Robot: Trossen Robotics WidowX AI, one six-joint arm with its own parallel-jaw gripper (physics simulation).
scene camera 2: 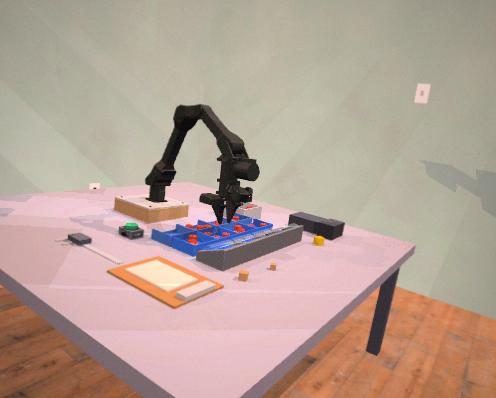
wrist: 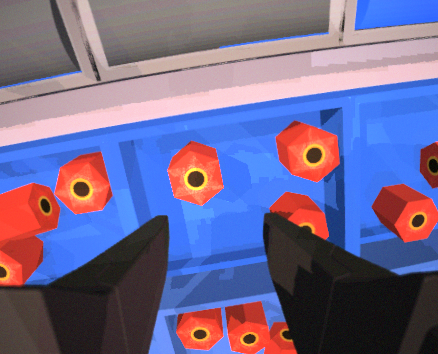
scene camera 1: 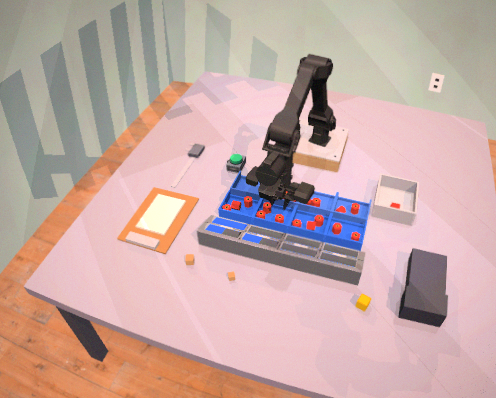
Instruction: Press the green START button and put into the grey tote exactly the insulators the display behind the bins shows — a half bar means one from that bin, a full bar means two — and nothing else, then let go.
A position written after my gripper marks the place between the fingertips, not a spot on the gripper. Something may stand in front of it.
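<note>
There is my gripper (scene camera 1: 278, 206), and I find my gripper in scene camera 2 (scene camera 2: 224, 223) and in the wrist view (wrist: 216, 225) as well. I also see a grey tote (scene camera 1: 390, 189). Then there is a grey display bar (scene camera 2: 222, 259), and the wrist view (wrist: 95, 74) shows me the grey display bar too.
</note>
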